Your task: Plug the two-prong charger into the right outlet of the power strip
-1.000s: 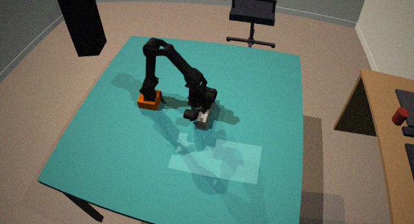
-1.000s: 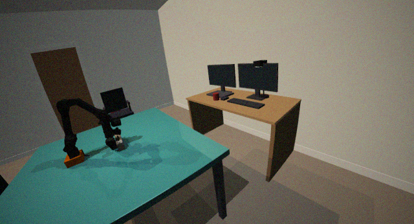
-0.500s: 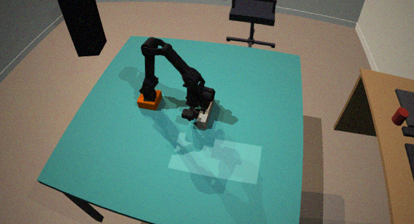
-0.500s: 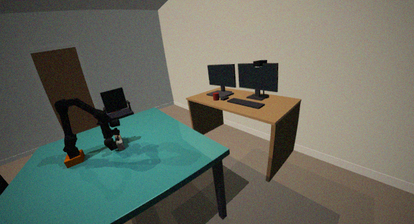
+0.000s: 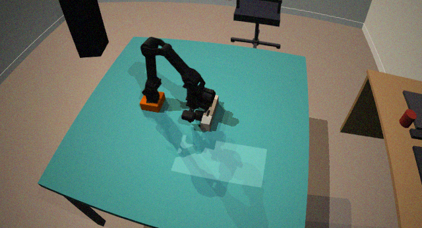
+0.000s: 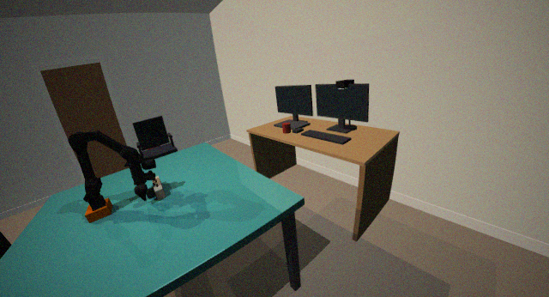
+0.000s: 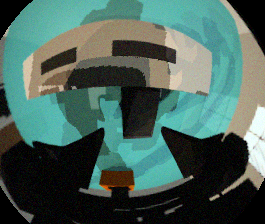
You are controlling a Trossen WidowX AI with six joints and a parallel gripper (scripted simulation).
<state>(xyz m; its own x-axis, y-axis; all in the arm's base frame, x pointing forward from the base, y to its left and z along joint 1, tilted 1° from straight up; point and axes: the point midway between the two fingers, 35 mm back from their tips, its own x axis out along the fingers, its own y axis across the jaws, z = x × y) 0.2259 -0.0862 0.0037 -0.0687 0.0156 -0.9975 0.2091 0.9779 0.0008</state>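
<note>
My gripper tip is now 50 mm short of the two-prong charger, 10 mm to the left of it and 10 mm below it.
</note>
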